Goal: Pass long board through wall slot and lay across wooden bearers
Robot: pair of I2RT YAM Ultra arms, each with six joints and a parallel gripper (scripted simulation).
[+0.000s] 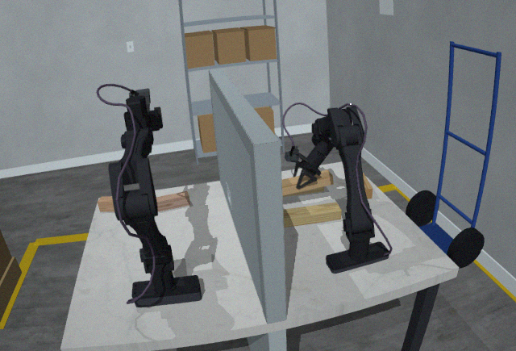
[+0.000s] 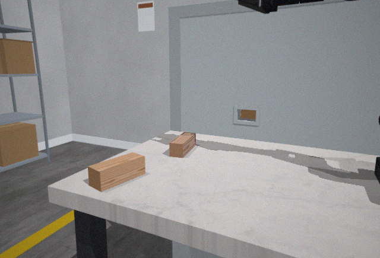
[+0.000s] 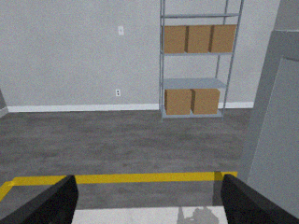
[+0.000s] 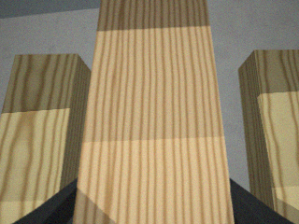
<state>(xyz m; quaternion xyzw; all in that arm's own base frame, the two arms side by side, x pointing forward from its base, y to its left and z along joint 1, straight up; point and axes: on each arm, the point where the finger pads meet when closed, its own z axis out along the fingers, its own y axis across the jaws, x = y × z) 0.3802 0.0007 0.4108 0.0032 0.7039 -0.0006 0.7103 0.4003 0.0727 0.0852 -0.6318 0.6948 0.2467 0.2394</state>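
The long board lies 2 cm to the left of my right hand and 1 cm below it.
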